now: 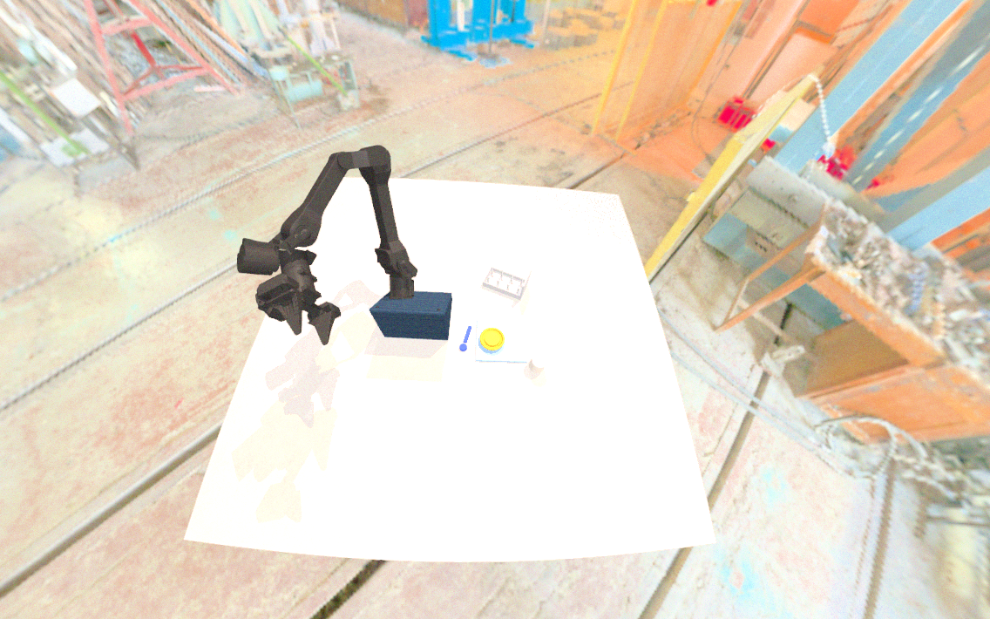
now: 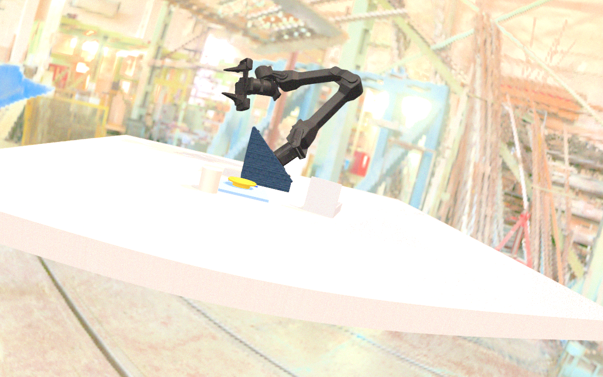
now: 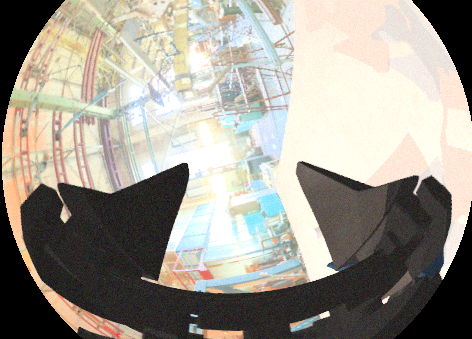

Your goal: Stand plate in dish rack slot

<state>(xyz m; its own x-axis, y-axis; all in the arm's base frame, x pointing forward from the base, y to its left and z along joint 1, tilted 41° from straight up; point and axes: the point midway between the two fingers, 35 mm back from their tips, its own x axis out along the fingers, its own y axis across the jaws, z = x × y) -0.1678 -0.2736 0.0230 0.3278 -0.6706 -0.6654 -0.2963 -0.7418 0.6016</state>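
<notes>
My gripper tip is 38 cm short of the yellow plate, 27 cm above it and 8 cm to the right of it. Also, from my gripper tip: small blue utensil 30 cm ahead, 28 cm below, 9 cm to the left; then pale cylinder 50 cm ahead, 26 cm below, 1 cm to the right; then light blue mat 41 cm ahead, 28 cm below, 8 cm to the left.
</notes>
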